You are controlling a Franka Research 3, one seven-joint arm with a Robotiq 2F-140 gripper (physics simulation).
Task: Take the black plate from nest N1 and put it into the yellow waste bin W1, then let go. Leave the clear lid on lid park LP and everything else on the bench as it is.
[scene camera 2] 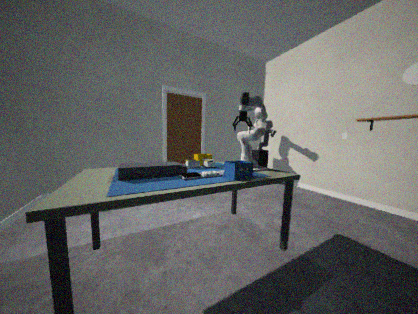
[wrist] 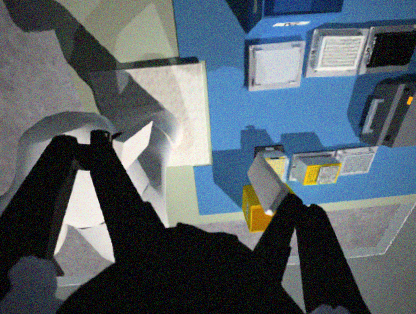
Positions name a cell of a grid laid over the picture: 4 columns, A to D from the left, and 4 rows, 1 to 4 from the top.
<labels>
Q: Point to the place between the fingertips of the gripper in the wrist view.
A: B2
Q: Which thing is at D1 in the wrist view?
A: A white plate.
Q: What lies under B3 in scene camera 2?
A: A long black box.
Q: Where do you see a clear lid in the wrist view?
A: C1
</labels>
